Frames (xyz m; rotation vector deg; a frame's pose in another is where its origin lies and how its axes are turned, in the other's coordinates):
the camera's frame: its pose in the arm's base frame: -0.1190 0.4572 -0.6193 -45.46 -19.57 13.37
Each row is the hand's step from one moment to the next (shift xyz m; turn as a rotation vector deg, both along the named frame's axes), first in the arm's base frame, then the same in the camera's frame.
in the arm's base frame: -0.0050 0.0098 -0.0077 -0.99 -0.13 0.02
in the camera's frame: -0.0030 0.0127 0.0033 -0.95 -0.03 0.31
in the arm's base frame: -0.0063 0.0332 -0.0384 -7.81 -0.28 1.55
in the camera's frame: -0.0029 0.0511 -0.0009 -6.95 -0.72 3.83
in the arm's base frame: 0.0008 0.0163 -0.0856 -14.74 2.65 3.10
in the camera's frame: -0.0120 0.0734 -0.0454 -12.03 0.67 9.42
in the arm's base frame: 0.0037 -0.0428 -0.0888 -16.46 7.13 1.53
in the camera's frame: -0.0295 0.0353 -0.0873 -12.47 5.00 11.99
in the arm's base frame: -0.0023 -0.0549 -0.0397 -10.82 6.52 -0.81
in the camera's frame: -0.0286 -0.0082 -0.0609 -7.97 5.86 7.90
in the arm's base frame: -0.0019 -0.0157 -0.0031 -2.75 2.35 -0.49
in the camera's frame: -0.0076 -0.0083 -0.0116 -1.86 2.17 2.28
